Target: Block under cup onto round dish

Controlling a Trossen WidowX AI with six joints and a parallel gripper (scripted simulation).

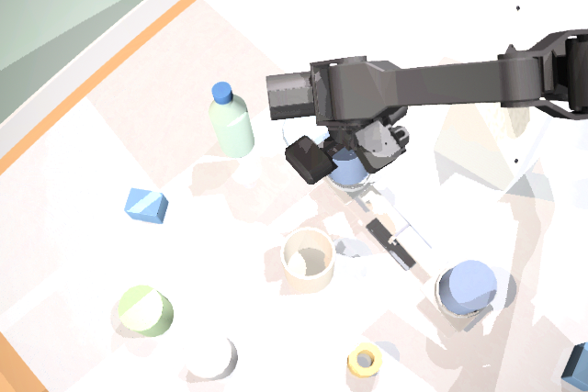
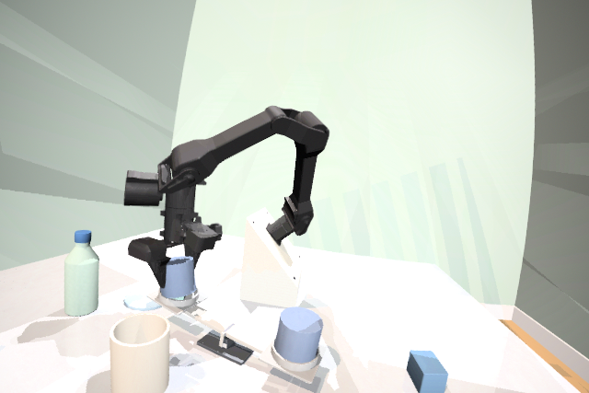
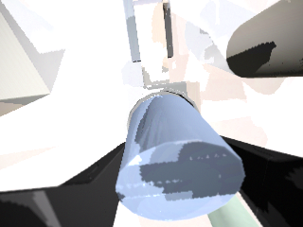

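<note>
Right now my gripper tip is 10 mm to the right of the small green block and 20 mm above it. The rest, counted from my gripper tip: pale green bottle (30 mm ahead, 200 mm to the right, 20 mm above); round dish (60 mm behind, 100 mm to the right, 90 mm below); beige cup (160 mm ahead, 30 mm to the left, 50 mm below).
</note>
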